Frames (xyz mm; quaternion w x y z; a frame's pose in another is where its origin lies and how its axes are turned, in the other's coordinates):
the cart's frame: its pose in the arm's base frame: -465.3 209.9 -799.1 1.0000 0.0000 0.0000 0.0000
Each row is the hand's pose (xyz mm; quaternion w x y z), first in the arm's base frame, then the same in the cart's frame.
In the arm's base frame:
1: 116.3 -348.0 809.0 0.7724 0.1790 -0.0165 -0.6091
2: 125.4 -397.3 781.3 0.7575 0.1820 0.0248 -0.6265
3: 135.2 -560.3 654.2 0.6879 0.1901 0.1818 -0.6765
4: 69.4 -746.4 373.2 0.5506 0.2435 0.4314 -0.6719
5: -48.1 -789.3 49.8 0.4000 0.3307 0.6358 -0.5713
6: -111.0 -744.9 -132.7 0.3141 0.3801 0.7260 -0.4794
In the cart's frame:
1: 581.6 -557.9 1608.1 0.7724 0.1790 -0.0165 -0.6091
2: 590.7 -607.2 1580.4 0.7575 0.1820 0.0248 -0.6265
3: 600.5 -770.2 1453.3 0.6879 0.1901 0.1818 -0.6765
4: 534.7 -956.3 1172.3 0.5506 0.2435 0.4314 -0.6719
5: 417.2 -999.2 848.9 0.4000 0.3307 0.6358 -0.5713
6: 354.3 -954.8 666.4 0.3141 0.3801 0.7260 -0.4794

